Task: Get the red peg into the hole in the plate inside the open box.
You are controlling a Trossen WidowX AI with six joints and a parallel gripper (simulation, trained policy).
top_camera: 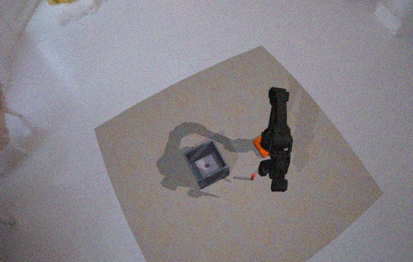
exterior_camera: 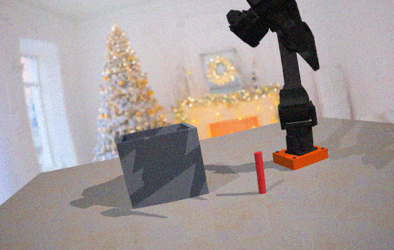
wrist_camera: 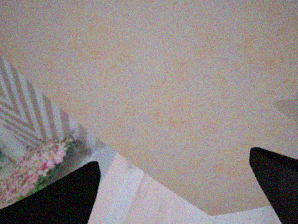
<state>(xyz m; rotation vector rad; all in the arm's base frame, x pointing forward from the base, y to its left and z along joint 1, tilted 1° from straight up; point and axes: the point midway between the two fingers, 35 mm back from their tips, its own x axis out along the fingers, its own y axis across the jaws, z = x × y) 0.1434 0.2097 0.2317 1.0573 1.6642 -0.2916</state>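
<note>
The red peg lies 40 mm ahead of my gripper tip, 140 mm to the right of it and 190 mm below it.
</note>
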